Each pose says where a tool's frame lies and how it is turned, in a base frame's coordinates. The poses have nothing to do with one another.
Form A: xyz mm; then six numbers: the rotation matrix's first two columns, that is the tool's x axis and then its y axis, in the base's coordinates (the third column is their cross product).
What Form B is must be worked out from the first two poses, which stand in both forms.
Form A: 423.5 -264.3 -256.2 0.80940 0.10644 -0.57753 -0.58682 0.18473 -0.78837
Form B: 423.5 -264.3 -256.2 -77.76 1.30 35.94
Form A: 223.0 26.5 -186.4 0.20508 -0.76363 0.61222 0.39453 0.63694 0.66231
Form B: 223.0 26.5 -186.4 -13.75 -63.60 -62.53
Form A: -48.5 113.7 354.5 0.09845 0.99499 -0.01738 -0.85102 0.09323 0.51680
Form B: -48.5 113.7 354.5 2.41 31.05 83.40
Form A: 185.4 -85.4 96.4 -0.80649 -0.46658 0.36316 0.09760 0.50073 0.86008
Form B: 185.4 -85.4 96.4 -116.17 -35.67 -173.10
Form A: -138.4 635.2 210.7 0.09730 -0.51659 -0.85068 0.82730 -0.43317 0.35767
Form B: -138.4 635.2 210.7 62.45 -33.59 -83.29
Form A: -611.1 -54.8 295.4 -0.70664 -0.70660 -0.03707 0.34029 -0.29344 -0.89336
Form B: -611.1 -54.8 295.4 55.18 38.34 -154.29
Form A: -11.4 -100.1 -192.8 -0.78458 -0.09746 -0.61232 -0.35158 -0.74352 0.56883
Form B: -11.4 -100.1 -192.8 -50.31 -30.71 155.86
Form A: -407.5 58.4 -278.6 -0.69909 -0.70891 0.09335 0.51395 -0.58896 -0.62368
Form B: -407.5 58.4 -278.6 26.56 29.81 -143.68
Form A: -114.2 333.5 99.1 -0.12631 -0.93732 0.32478 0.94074 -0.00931 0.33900
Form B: -114.2 333.5 99.1 -21.53 -18.34 -97.65
